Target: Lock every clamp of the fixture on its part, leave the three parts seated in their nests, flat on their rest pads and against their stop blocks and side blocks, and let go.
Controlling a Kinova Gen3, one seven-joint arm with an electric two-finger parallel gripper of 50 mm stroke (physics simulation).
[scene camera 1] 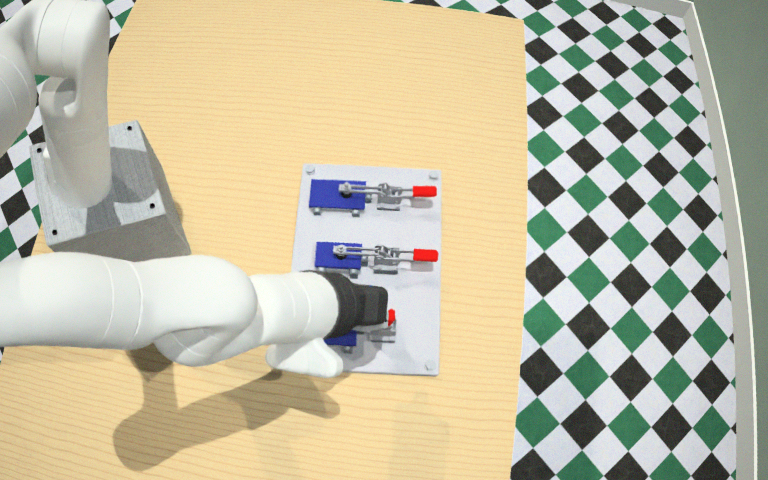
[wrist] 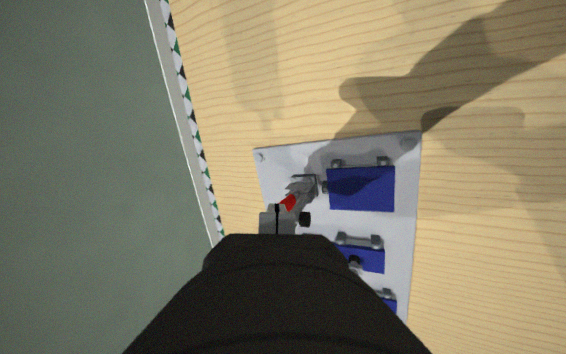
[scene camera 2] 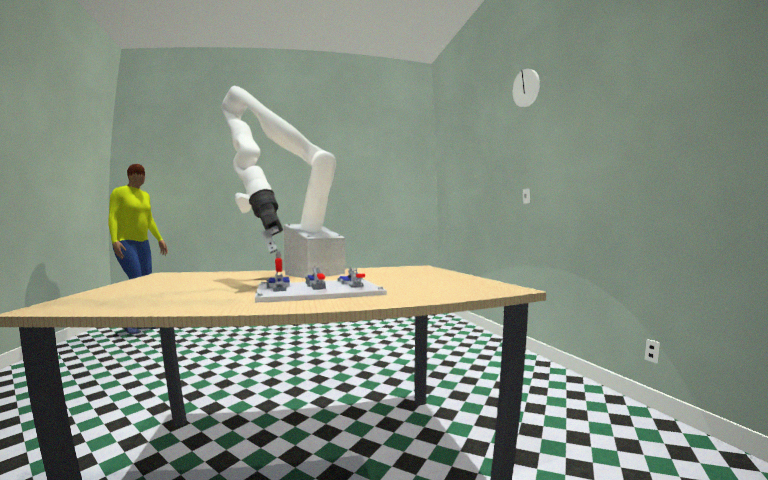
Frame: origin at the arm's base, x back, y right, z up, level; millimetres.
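Where they show: gripper, fingertip midpoint: (scene camera 1: 383,319) (wrist: 276,214) (scene camera 2: 273,251); arm's base at its link origin: (scene camera 1: 83,182) (scene camera 2: 310,229).
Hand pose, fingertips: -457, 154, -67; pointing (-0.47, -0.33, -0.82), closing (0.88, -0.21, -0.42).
Note:
Things, the pixels of their top centre, and the offset from my fingertips, as dx, dy, dz. "*": a spot on its surface instead. Level surfaces: height alone.
- upright red handle at its top centre: (wrist: 276,214) (scene camera 1: 391,314) (scene camera 2: 278,258) -11, -12, -19
- clamp's black-tipped spindle at its top centre: (wrist: 287,224) +10, -12, +0
- middle clamp's red handle at a spot on its surface: (scene camera 1: 425,255) (scene camera 2: 320,274) * -60, -120, -62
- middle blue part at its top centre: (scene camera 1: 338,254) (wrist: 358,259) +72, -122, -82
- far clamp's handle at a spot on its surface: (scene camera 1: 424,191) (scene camera 2: 359,273) * -57, -230, -65
- far blue part at its top centre: (scene camera 1: 337,193) +82, -232, -92
- wooden table at its surface level: dz -124
My gripper (scene camera 2: 272,247) (wrist: 276,214) is shut and empty, close above the upright red handle (scene camera 1: 391,316) (scene camera 2: 278,264) (wrist: 288,202) of the open clamp; contact cannot be told. That clamp's black-tipped spindle (wrist: 304,219) is raised, off its blue part (scene camera 1: 342,339) (wrist: 361,189), which lies in the nest beside its blocks. The middle clamp's red handle (scene camera 1: 425,255) (scene camera 2: 321,276) lies flat outward, its arm down on the middle blue part (scene camera 1: 322,254) (wrist: 372,252). The far clamp's handle (scene camera 1: 424,191) (scene camera 2: 360,275) lies flat likewise, its spindle on the far blue part (scene camera 1: 325,194). Exact seating is too small to tell.
The grey fixture plate (scene camera 1: 419,226) (scene camera 2: 339,290) (wrist: 407,215) lies on the wooden table (scene camera 1: 243,113) (scene camera 2: 186,291). The robot's base block (scene camera 1: 121,226) (scene camera 2: 317,254) stands behind it. The arm covers part of the plate in scene camera 1. A person (scene camera 2: 133,215) stands beyond the table.

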